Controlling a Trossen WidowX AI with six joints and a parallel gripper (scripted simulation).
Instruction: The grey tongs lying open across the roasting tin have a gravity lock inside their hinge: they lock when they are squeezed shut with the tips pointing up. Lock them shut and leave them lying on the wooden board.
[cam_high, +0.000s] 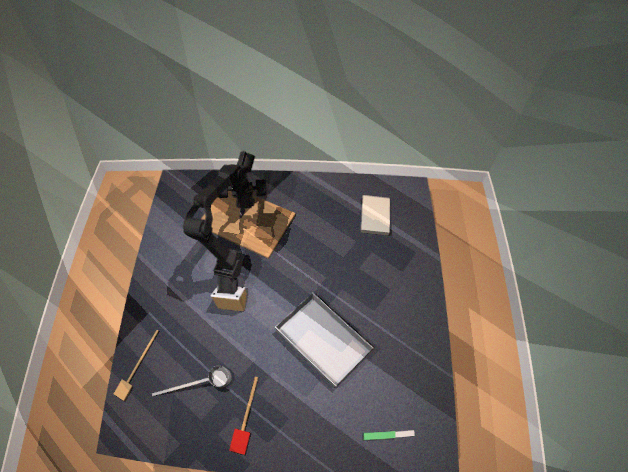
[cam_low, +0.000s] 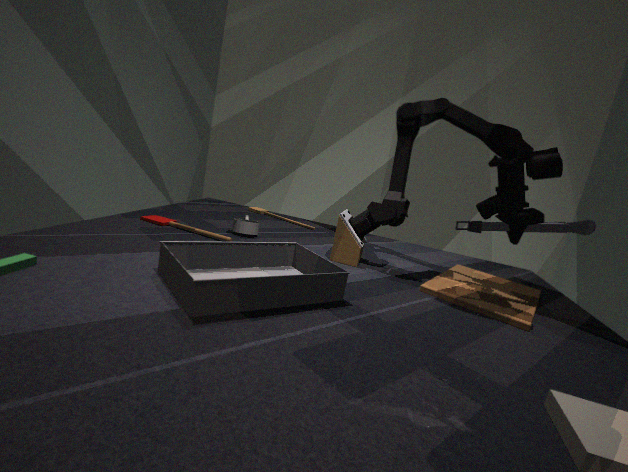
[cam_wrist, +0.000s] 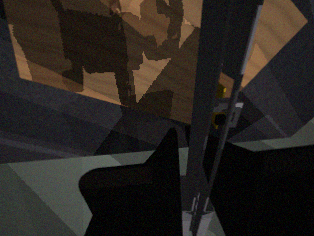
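The wooden board is 3 cm to the right of my gripper tip and 14 cm below it. Also, from my gripper tip: beige block: 56 cm ahead, 2 cm to the left, 13 cm below; red spatula: 9 cm ahead, 86 cm to the right, 14 cm below; roasting tin: 35 cm ahead, 55 cm to the right, 12 cm below.
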